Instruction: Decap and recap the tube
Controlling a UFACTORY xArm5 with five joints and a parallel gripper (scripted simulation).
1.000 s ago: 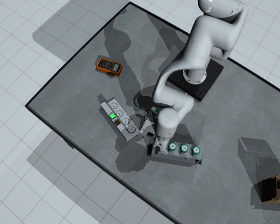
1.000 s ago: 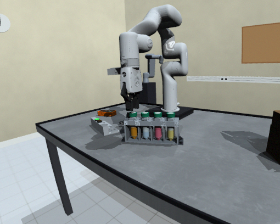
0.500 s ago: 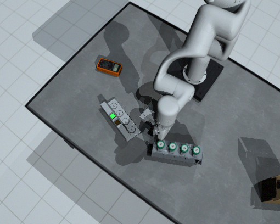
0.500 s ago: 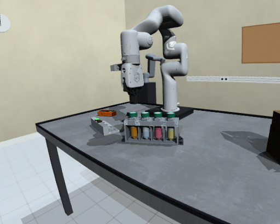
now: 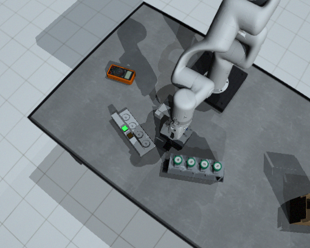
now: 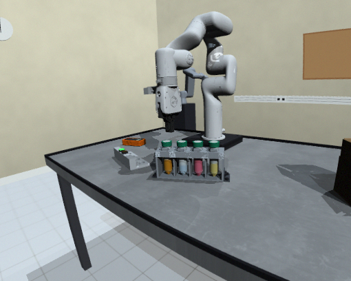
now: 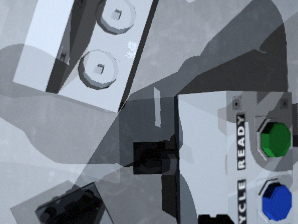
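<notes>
Right now the green key is 90 mm below my hand, 60 mm behind it and 50 mm to the right of it. From my hand the other things lie so: tube 2's threaded neck: 160 mm to the left, 40 mm below, 40 mm ahead; key housing: 100 mm below, 40 mm behind, 20 mm to the right; blue key: 90 mm below, 60 mm behind.
</notes>
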